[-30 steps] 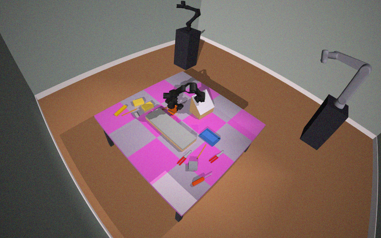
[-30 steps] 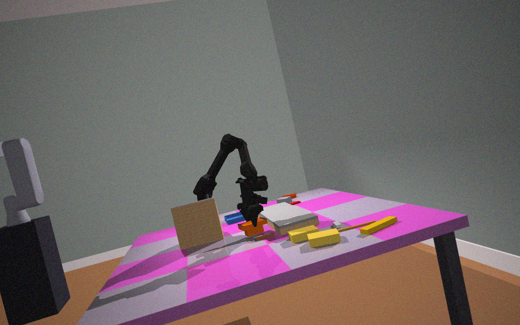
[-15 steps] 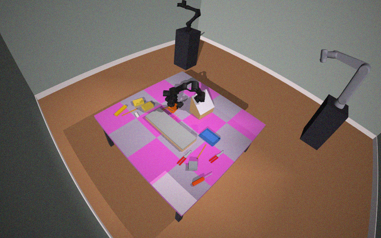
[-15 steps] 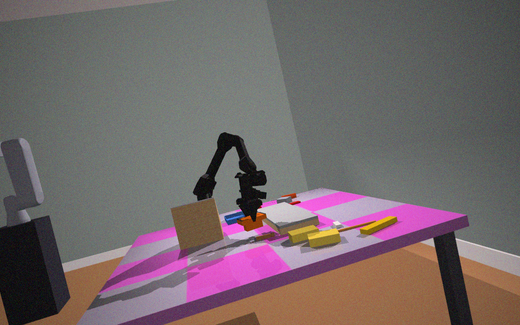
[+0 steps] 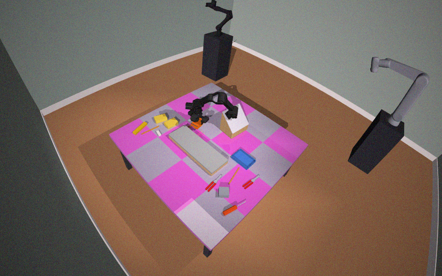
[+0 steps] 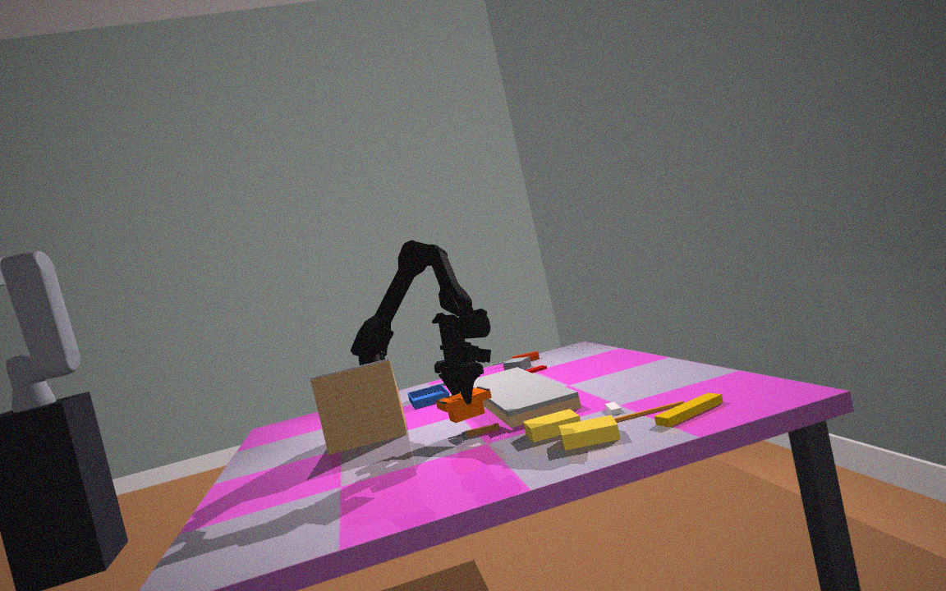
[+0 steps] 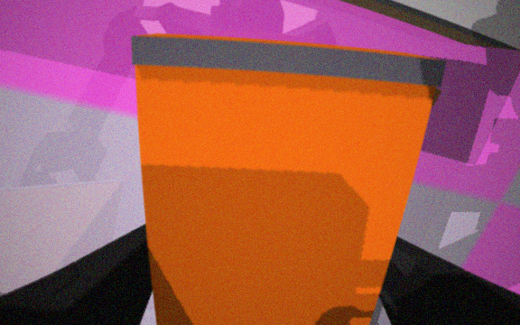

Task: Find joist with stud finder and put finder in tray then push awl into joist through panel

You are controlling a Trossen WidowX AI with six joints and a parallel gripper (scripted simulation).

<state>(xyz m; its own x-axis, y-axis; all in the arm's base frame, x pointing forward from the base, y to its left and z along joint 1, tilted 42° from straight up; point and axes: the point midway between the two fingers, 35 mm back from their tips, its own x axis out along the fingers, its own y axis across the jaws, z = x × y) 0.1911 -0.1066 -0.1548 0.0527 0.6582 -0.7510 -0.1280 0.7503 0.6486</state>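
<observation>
Right now my gripper tip is 2 cm short of the orange stud finder and 2 cm above it. Round my gripper tip: square indicator 4 cm below, 3 cm ahead; brown-handled awl 6 cm to the right, 6 cm below, 1 cm behind; small white block 29 cm ahead, 20 cm to the right, 6 cm below.
</observation>
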